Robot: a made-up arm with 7 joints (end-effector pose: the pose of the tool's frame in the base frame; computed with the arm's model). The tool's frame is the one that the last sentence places. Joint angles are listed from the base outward.
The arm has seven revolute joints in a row. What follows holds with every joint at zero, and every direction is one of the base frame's.
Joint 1 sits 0.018 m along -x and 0.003 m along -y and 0.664 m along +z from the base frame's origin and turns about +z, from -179.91 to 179.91 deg.
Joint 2 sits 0.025 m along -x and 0.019 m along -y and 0.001 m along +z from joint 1 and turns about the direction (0, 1, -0.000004), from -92.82 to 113.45 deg.
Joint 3 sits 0.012 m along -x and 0.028 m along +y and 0.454 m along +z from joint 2 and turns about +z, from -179.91 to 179.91 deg.
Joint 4 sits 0.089 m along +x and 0.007 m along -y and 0.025 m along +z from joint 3 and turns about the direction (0, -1, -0.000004), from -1.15 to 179.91 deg.
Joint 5 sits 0.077 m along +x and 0.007 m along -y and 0.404 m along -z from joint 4 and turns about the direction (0, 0.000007, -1), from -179.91 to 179.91 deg.
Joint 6 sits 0.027 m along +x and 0.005 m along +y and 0.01 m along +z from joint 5 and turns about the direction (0, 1, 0.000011), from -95.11 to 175.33 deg.
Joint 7 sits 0.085 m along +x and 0.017 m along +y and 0.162 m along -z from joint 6 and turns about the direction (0, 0.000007, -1), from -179.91 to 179.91 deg.
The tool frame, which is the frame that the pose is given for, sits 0.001 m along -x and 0.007 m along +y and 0.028 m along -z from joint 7; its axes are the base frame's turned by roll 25.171, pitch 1.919 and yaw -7.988 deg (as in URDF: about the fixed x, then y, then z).
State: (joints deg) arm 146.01 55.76 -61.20 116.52 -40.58 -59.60 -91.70
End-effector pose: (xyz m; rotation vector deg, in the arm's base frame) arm -0.6078 0.6771 0.9171 30.14 84.14 -50.91
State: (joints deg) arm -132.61 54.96 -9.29 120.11 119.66 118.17 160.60
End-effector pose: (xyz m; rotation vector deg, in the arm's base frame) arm -0.5229 -0.6857 0.8660 -83.56 -48.86 41.71
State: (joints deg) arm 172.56 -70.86 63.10 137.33 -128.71 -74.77 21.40
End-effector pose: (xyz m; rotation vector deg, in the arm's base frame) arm 0.5780 -0.5183 0.9222 -20.85 75.03 62.94
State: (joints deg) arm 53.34 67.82 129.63 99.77 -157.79 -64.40 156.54
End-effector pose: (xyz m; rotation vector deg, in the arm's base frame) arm -0.1853 0.3733 1.1684 -98.10 -102.29 -78.70
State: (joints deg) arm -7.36 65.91 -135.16 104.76 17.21 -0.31 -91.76
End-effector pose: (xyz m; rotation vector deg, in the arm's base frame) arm 0.4495 -0.4671 1.4139 -99.55 64.69 -0.29
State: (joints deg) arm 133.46 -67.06 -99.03 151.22 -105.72 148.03 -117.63
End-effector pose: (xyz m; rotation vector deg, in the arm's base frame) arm 0.6078 -0.5173 0.7929 44.68 62.48 55.09
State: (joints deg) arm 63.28 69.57 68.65 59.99 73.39 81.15 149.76
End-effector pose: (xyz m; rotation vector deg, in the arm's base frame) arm -0.4205 0.4785 0.6941 -117.21 14.65 -44.31
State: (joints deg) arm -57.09 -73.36 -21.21 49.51 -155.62 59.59 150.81
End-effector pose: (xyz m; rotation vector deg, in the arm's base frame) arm -0.2988 -0.0800 1.2495 99.70 144.64 26.87
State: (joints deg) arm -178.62 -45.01 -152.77 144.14 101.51 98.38 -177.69
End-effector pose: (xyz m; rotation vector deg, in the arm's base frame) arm 0.7673 0.2578 1.1976 -22.47 113.77 -105.09
